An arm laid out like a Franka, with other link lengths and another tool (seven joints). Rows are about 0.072 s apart.
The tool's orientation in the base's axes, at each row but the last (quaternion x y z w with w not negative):
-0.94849 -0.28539 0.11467 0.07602
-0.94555 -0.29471 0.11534 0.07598
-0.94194 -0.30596 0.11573 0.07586
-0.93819 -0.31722 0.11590 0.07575
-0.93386 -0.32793 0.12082 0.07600
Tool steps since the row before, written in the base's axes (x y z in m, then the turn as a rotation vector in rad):
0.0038 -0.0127 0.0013 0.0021 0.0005 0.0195
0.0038 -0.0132 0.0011 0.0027 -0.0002 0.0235
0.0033 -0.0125 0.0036 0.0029 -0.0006 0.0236
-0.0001 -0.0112 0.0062 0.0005 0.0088 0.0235
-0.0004 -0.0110 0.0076 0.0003 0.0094 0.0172
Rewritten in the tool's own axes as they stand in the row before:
-0.0042 0.0122 -0.0032 -0.0014 -0.0034 -0.0193
-0.0047 0.0126 -0.0031 -0.0020 -0.0034 -0.0233
-0.0054 0.0111 -0.0052 -0.0021 -0.0029 -0.0235
-0.0080 0.0074 -0.0067 0.0018 -0.0117 -0.0221
-0.0086 0.0066 -0.0079 0.0031 -0.0109 -0.0160

